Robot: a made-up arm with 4 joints.
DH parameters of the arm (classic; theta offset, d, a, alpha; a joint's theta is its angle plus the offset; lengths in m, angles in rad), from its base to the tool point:
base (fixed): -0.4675 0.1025 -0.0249 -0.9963
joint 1: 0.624 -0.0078 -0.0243 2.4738
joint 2: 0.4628 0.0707 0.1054 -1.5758
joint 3: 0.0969 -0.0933 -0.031 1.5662
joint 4: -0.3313 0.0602 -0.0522 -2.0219
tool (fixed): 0.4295 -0.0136 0 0
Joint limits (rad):
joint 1: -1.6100..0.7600
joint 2: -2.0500..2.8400
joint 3: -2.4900..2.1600
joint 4: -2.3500..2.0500
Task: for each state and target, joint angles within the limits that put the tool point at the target. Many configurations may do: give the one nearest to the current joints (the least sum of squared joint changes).
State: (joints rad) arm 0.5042 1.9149 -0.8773 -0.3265
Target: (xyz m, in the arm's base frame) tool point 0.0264 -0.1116 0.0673
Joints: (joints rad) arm 0.2801 1.1432 -0.2761 -0.3026
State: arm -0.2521 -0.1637 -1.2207 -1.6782
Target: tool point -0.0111 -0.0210 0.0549
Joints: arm -0.2139 -0.3850 -2.0480 -1.5273
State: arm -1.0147 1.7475 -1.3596 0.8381
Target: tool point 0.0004 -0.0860 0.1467
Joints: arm -1.0454 1.2146 -0.9615 0.5414
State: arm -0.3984 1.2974 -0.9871 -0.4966
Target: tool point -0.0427 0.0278 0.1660
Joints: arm -0.8247 1.9445 -1.6941 -0.5852
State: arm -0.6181 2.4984 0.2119 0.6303
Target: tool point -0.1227 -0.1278 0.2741
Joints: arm -0.3501 2.4417 0.6532 0.8177
